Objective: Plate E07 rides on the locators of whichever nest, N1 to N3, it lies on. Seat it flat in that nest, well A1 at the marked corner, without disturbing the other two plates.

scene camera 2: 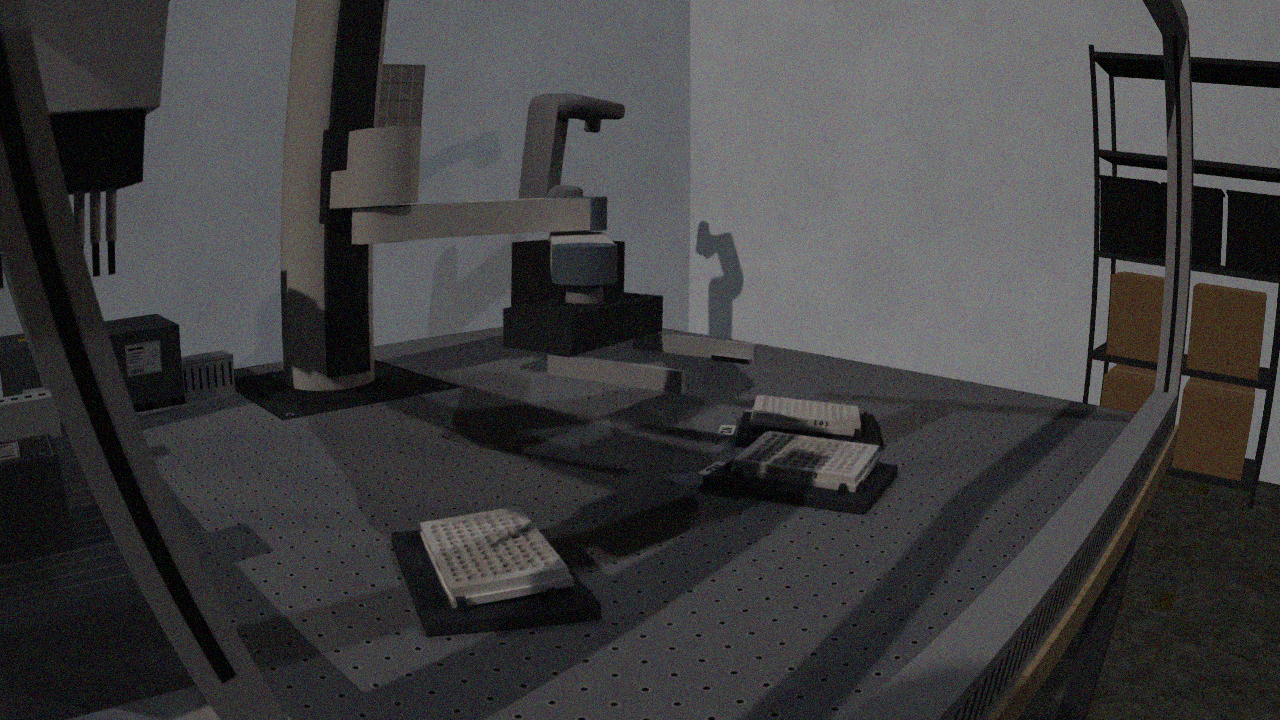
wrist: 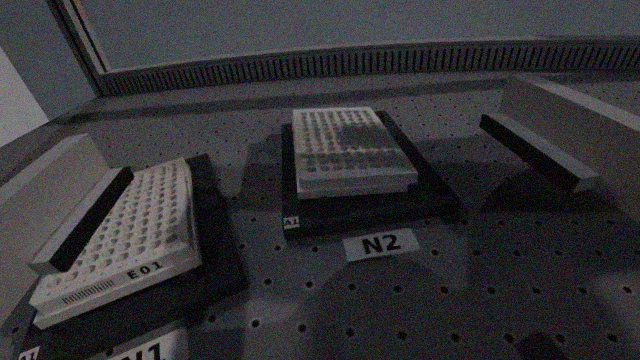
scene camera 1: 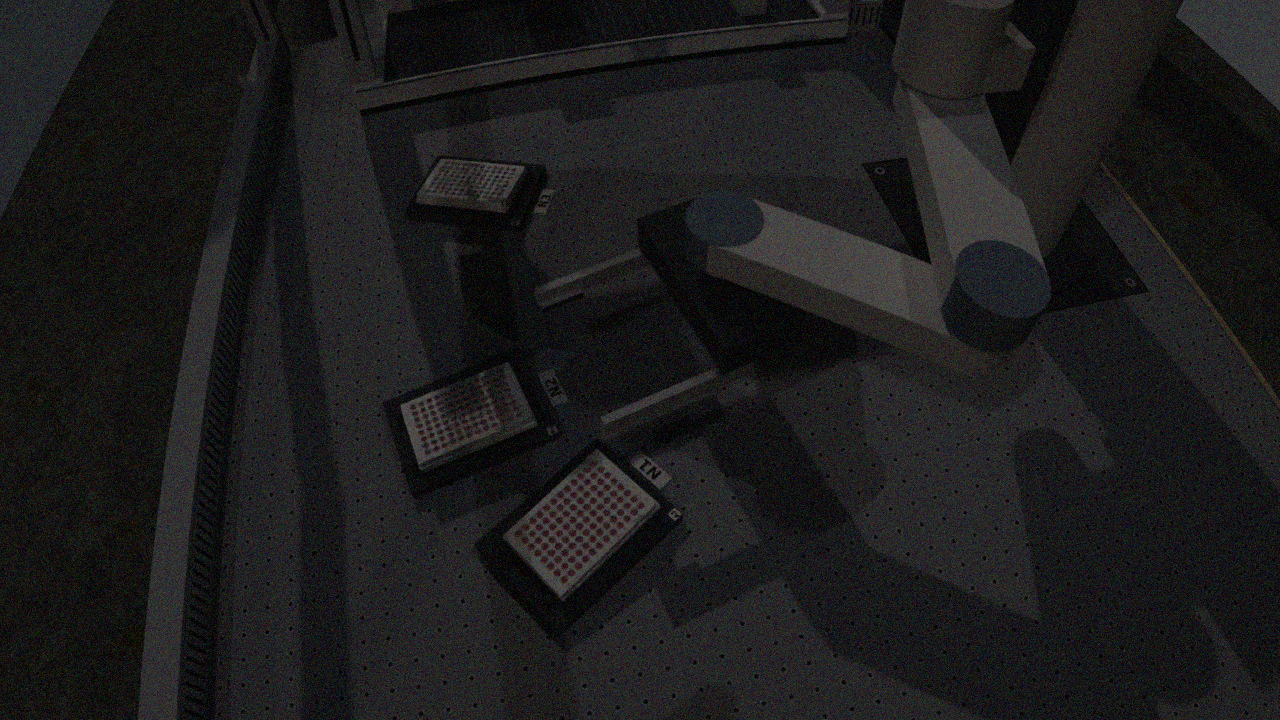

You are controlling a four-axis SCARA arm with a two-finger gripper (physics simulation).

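A plate marked E01 (scene camera 1: 581, 523) (scene camera 2: 805, 413) (wrist: 145, 215) lies on nest N1 (scene camera 1: 528, 586) (wrist: 220, 260). A second plate (scene camera 1: 467, 416) (scene camera 2: 810, 458) (wrist: 345, 145) lies on nest N2 (scene camera 1: 483, 467) (scene camera 2: 760, 492) (wrist: 370, 207); no readable name shows on it. Its nest's A1 tag (wrist: 291, 222) is at the near left corner in the wrist view. A third plate (scene camera 1: 471, 181) (scene camera 2: 492, 546) lies on nest N3 (scene camera 1: 447, 217) (scene camera 2: 528, 608), its name unreadable. I cannot tell which is E07. My gripper (scene camera 1: 574, 358) (scene camera 2: 716, 368) is open, low, on the robot side of N2, around no plate.
The arm's column (scene camera 2: 304, 179) stands at the back left in scene camera 2. A slotted rail (wrist: 300, 62) runs behind the nests in the wrist view. A shelf rack (scene camera 2: 1092, 223) stands beyond the table. Dark shadows blur the plates.
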